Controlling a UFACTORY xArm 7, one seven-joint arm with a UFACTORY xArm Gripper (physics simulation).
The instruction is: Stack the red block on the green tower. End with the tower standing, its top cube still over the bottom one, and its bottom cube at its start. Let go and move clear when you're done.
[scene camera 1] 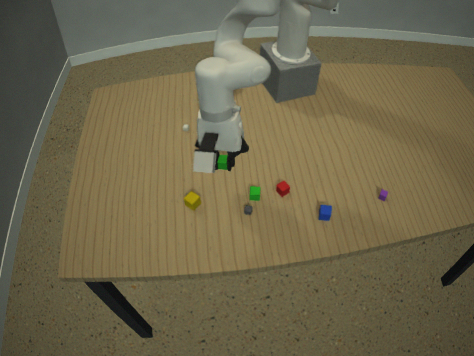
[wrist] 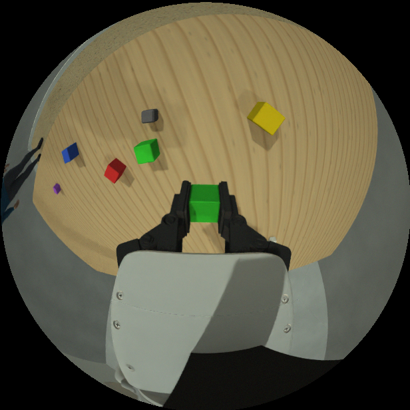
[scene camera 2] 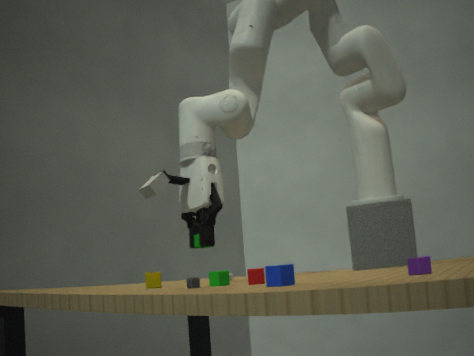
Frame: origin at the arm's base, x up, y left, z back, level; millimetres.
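Seen in the pictures: gripper, fingertip midpoint: [scene camera 1: 223,166] [scene camera 2: 202,247]; arm's base at its link origin: [scene camera 1: 290,52] [scene camera 2: 378,202].
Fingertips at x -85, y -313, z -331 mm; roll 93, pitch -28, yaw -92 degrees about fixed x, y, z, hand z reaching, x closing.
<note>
Pixels of each thing's top centre, then the offset from my fingertips to it.
- second green block at its top centre: [scene camera 2: 218,271] [scene camera 1: 255,190] dx -48, dy +61, dz -59 mm
- red block at its top centre: [scene camera 2: 255,268] [scene camera 1: 283,185] dx -48, dy +134, dz -66 mm
- small grey block at its top centre: [scene camera 2: 192,277] [scene camera 1: 248,208] dx -56, dy +31, dz -98 mm
- yellow block at its top centre: [scene camera 2: 152,272] [scene camera 1: 191,197] dx -44, dy -95, dz -35 mm
- blue block at its top centre: [scene camera 2: 279,265] [scene camera 1: 326,209] dx -45, dy +210, dz -172 mm
- purple block at its top centre: [scene camera 2: 418,257] [scene camera 1: 384,192] dx -52, dy +398, dz -176 mm
- small white object at its top centre: [scene camera 1: 185,125] dx -57, dy -59, dz +238 mm
My gripper [scene camera 1: 224,162] [scene camera 2: 202,239] [wrist: 204,192] is shut on a green block [scene camera 1: 223,162] [scene camera 2: 197,241] [wrist: 204,210] and holds it well above the table. A second green block [scene camera 1: 255,193] [scene camera 2: 219,278] [wrist: 146,151] stands alone on the table, with no block on it. The red block [scene camera 1: 283,188] [scene camera 2: 256,276] [wrist: 115,170] lies on the table close beside that second green block, with a gap between them. In scene camera 1 the red block is to the right of the second green block.
A small grey block [scene camera 1: 248,209] [scene camera 2: 193,283] [wrist: 149,116] lies near the second green block. A yellow block [scene camera 1: 192,200] [scene camera 2: 153,280] [wrist: 267,118], a blue block [scene camera 1: 325,212] [scene camera 2: 280,275] [wrist: 70,152], a purple block [scene camera 1: 383,195] [scene camera 2: 419,265] [wrist: 57,188] and a small white object [scene camera 1: 186,128] are also on the table.
</note>
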